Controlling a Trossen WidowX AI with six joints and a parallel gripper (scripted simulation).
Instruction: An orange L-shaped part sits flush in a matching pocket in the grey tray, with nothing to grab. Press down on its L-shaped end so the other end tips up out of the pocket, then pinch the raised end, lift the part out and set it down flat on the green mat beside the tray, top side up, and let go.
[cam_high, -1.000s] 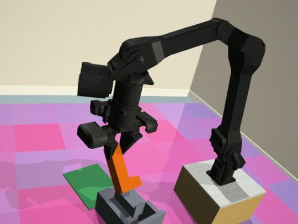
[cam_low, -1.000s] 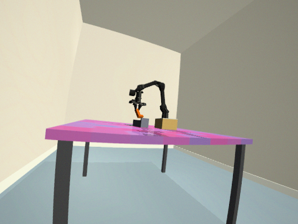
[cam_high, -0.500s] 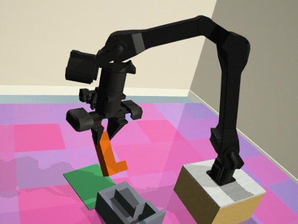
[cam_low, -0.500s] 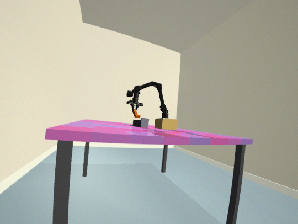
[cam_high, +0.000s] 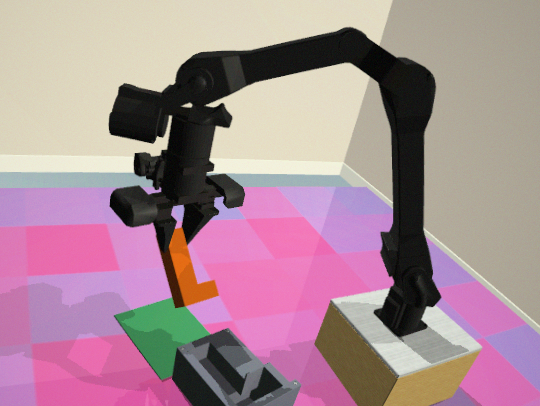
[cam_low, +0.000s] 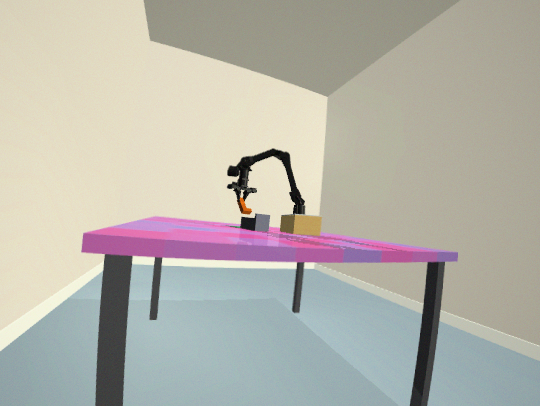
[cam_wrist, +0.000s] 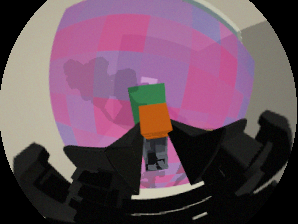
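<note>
The green mat lies 170 mm below my gripper tip, 20 mm to the left of it and 10 mm behind it. The rest, counted from my gripper tip: orange L-shaped part: 30 mm to the left, 30 mm below, 20 mm behind.
</note>
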